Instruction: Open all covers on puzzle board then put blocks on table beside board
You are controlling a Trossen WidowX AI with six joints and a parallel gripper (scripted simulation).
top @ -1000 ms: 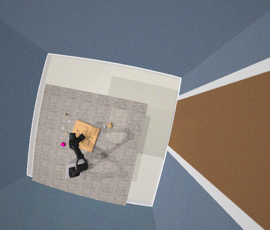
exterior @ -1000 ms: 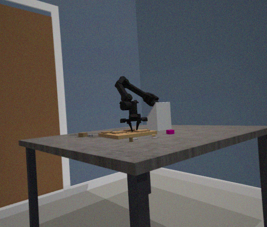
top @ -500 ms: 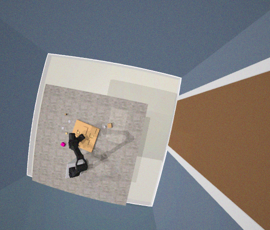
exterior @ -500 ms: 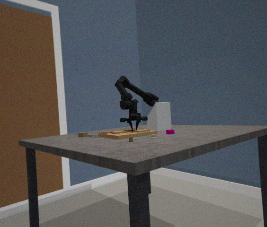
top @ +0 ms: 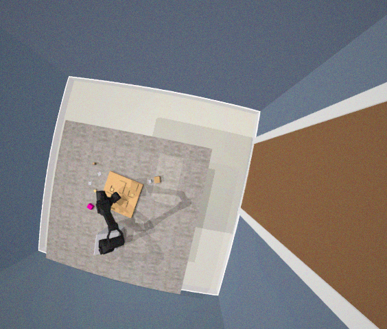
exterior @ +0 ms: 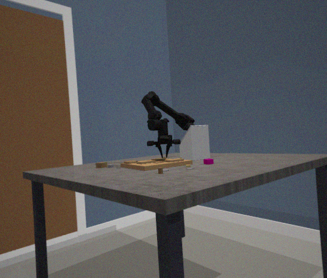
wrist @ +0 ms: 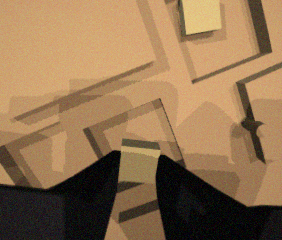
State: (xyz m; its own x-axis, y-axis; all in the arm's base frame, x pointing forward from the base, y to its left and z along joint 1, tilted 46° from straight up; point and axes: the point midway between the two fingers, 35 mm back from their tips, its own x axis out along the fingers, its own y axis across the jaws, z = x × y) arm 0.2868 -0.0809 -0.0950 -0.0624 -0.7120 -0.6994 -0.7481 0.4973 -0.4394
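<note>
Now: gripper tip 110 mm past the magenta block, 220 mm to the right of it and 30 mm above it.
</note>
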